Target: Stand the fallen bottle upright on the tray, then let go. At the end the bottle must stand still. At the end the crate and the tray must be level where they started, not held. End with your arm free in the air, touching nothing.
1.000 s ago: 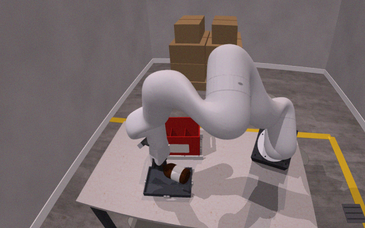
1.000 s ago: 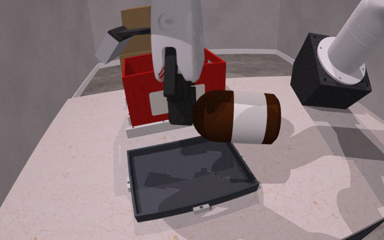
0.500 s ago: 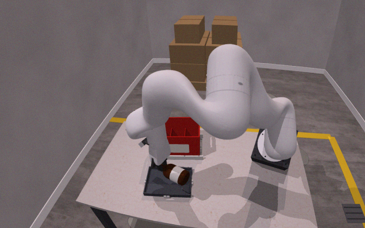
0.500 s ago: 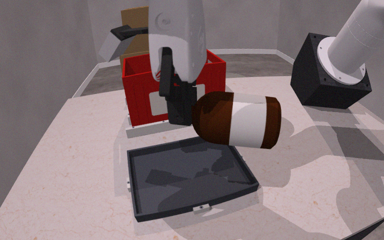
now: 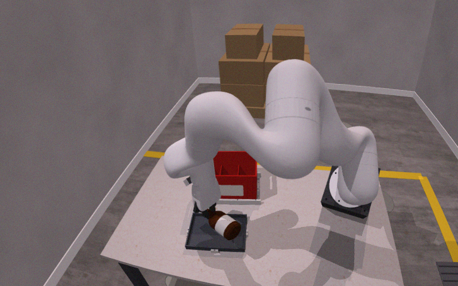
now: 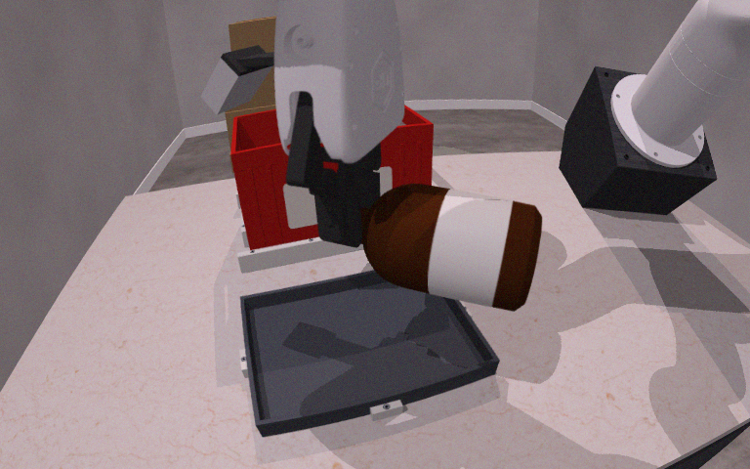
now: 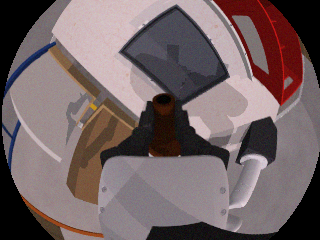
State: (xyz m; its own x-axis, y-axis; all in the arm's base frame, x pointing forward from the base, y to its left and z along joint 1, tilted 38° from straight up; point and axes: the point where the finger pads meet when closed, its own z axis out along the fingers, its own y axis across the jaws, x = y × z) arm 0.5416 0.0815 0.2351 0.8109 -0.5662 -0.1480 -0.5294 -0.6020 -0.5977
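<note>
Now: the brown bottle 5 cm behind my hand, 3 cm to the left of it and 2 cm below it. The rest, counted from my hand: tray (19 cm below, 5 cm to the right); then red crate (33 cm to the right, 12 cm below).
</note>
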